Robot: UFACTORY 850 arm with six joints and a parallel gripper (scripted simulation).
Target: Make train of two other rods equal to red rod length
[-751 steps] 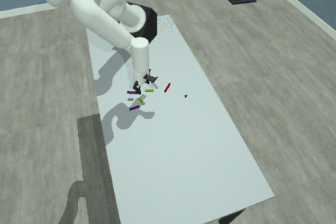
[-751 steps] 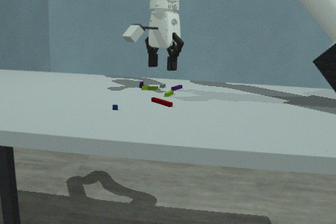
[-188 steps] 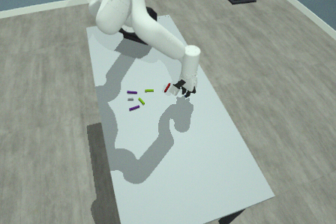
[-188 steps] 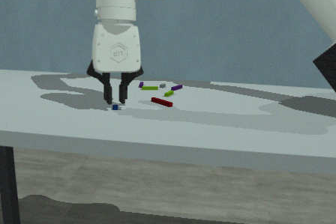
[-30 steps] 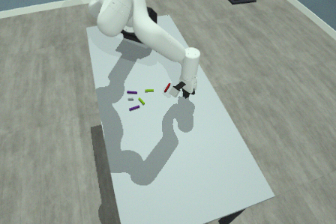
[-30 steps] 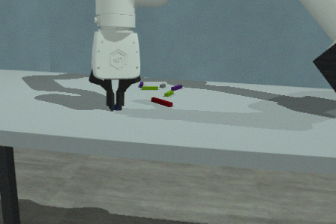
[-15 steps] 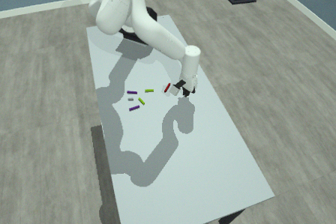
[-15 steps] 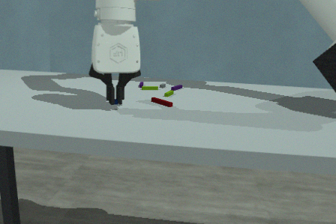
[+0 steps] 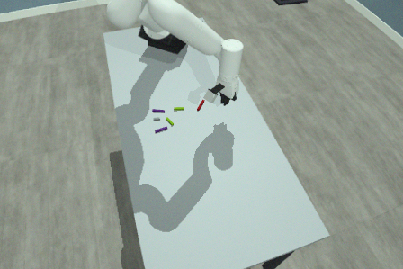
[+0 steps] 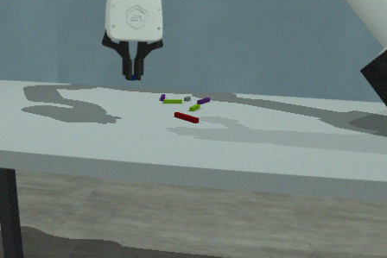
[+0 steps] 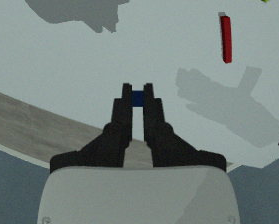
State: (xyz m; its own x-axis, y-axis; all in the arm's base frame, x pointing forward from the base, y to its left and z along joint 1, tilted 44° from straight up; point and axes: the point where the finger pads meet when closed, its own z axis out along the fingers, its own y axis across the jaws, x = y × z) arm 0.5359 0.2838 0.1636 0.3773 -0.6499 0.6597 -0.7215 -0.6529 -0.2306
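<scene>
The red rod is 100 mm behind my hand, 80 mm to the right of it and 110 mm below it. Also, from my hand: blue rod 20 mm below; then grey rod 70 mm behind, 320 mm to the right, 110 mm below.
</scene>
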